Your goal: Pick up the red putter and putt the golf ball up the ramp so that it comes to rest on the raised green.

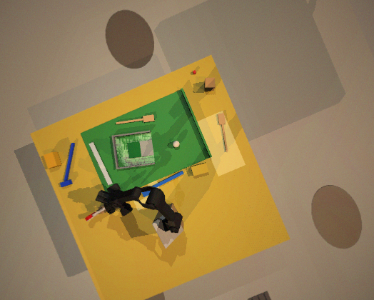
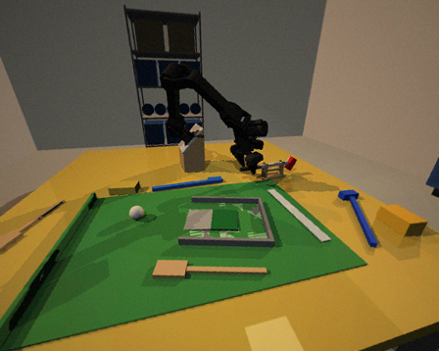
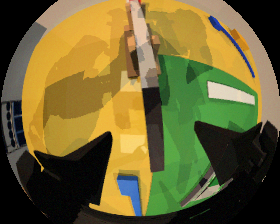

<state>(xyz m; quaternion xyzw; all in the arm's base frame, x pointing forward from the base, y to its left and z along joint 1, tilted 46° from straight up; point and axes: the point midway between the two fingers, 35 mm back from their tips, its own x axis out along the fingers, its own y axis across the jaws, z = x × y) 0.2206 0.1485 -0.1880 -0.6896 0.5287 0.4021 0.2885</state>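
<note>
Now: gripper tip 11 cm to the right of the red putter and 3 cm past it. The rest, counted from my gripper tip: white bar 25 cm ahead, 8 cm to the left, 5 cm below; then green mat 27 cm ahead, 24 cm to the right, 5 cm below; then grey frame 26 cm ahead, 13 cm to the right, 5 cm below.
</note>
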